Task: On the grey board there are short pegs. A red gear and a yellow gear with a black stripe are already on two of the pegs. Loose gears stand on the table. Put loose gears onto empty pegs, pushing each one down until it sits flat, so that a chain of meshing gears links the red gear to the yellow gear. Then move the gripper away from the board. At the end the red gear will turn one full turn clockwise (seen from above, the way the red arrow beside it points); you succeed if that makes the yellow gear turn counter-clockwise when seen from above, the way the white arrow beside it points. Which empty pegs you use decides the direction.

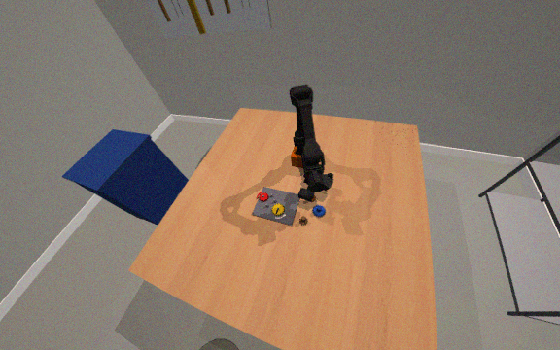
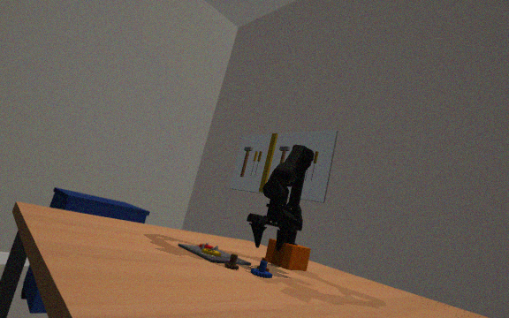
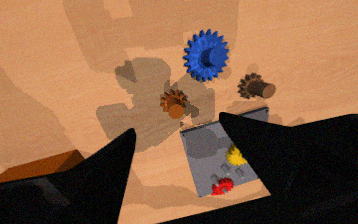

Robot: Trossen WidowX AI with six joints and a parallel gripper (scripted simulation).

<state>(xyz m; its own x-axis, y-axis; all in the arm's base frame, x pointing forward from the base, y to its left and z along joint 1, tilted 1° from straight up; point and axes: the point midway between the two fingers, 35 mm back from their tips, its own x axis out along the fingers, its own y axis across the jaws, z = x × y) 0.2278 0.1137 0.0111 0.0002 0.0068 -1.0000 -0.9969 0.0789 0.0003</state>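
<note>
Right now the small orange gear is 50 mm below my gripper tip. From my gripper tip the other things lie so: large blue gear (60 mm ahead, 50 mm to the left, 50 mm below); then yellow gear (140 mm to the right, 110 mm ahead, 50 mm below); then small dark brown gear (130 mm ahead, 50 mm below).
</note>
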